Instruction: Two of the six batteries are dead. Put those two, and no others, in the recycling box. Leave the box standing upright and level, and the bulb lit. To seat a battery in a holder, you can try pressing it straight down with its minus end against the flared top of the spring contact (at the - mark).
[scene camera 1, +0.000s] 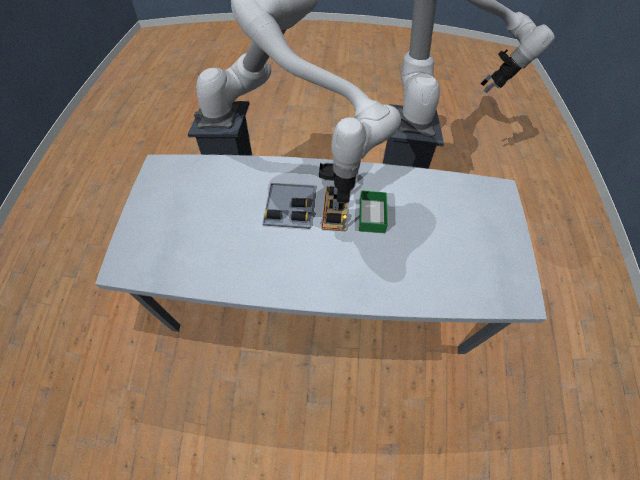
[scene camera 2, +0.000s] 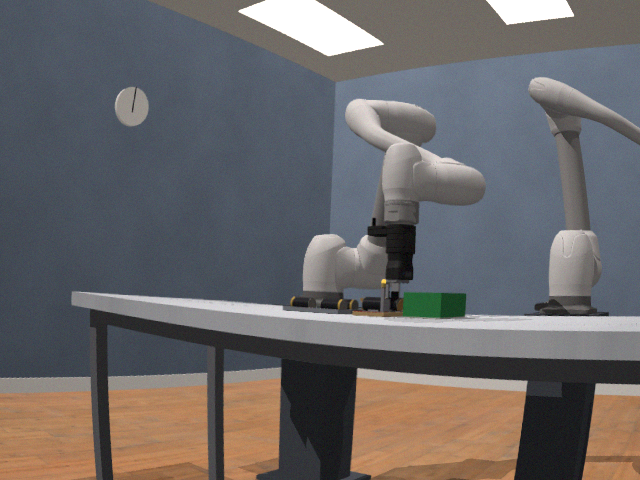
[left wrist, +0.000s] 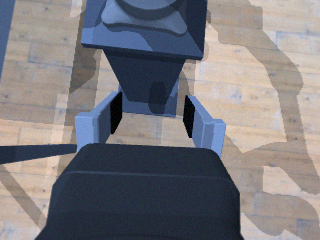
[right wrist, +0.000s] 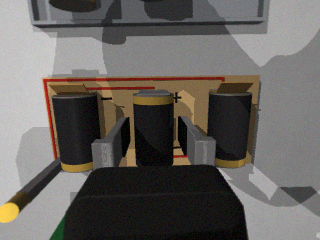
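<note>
In the left wrist view I find my left gripper (left wrist: 153, 106), while a green recycling box is out of frame in that left wrist view, and a grey tray is out of frame in the left wrist view too. The right wrist view gives me my right gripper (right wrist: 154, 128). That same right gripper (scene camera 2: 389, 305) is there for me again in another picture, along with the green recycling box (scene camera 2: 415, 305). As for the grey tray (scene camera 1: 279, 197), I see it as well.
</note>
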